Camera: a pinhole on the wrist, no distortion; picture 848 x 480 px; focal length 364.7 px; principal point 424.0 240.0 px. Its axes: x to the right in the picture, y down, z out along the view. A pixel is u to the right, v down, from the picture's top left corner.
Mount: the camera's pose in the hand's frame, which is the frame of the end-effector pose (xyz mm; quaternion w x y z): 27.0 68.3 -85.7 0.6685 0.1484 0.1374 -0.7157
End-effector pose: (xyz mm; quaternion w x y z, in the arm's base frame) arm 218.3 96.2 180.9 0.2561 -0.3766 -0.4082 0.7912
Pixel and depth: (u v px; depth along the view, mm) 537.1 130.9 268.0
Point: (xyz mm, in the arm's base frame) 164.9 49.6 345.9
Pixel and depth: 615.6 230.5 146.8
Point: 201.0 130.1 232.9
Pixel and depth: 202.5 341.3 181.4
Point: 62.6 45.6 119.2
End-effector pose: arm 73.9 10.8 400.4 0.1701 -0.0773 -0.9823 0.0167
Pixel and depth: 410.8 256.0 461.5
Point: -89.3 -84.8 93.4
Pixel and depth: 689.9 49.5 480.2
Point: 179.8 -451.0 136.2
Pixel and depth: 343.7 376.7 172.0
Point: -33.6 54.5 345.8
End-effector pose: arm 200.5 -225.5 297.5 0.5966 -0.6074 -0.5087 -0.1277
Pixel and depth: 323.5 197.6 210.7
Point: 172.2 -104.6 240.4
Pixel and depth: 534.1 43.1 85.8
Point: 208.5 -247.9 275.9
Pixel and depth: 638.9 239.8 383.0
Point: -101.7 -140.3 426.1
